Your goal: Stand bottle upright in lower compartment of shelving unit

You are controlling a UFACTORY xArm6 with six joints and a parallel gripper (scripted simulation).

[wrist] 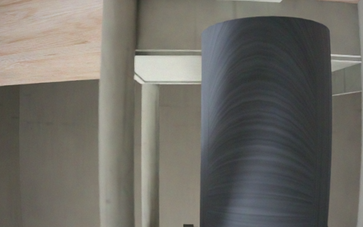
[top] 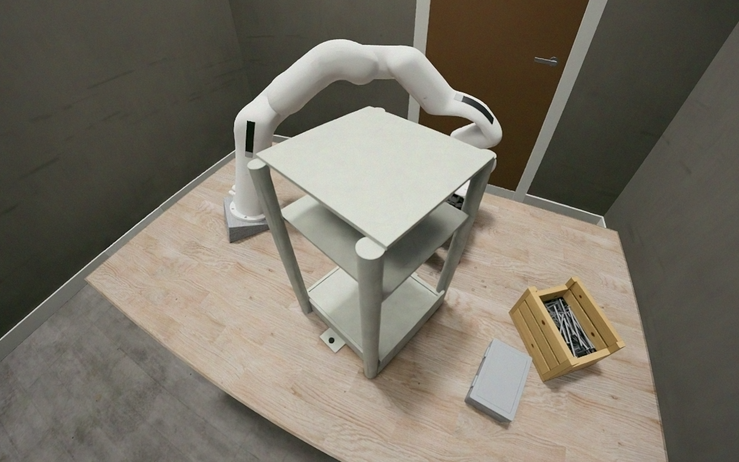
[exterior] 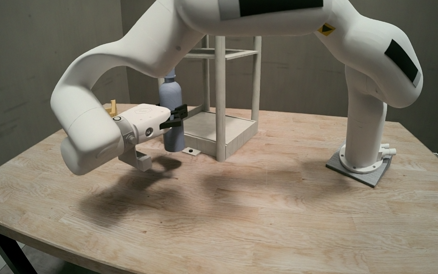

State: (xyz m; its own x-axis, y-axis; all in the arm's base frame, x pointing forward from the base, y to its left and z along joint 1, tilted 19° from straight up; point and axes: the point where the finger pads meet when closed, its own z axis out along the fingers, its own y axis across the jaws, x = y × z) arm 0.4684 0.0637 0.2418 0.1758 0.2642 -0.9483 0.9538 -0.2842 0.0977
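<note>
My gripper is now 200 mm to the left of the shelving unit, 30 mm below it and 30 mm past it. Also, from my hand: flat grey case (260 mm ahead, 240 mm to the right, 140 mm below); then crate (360 mm ahead, 120 mm below, 90 mm to the right).
</note>
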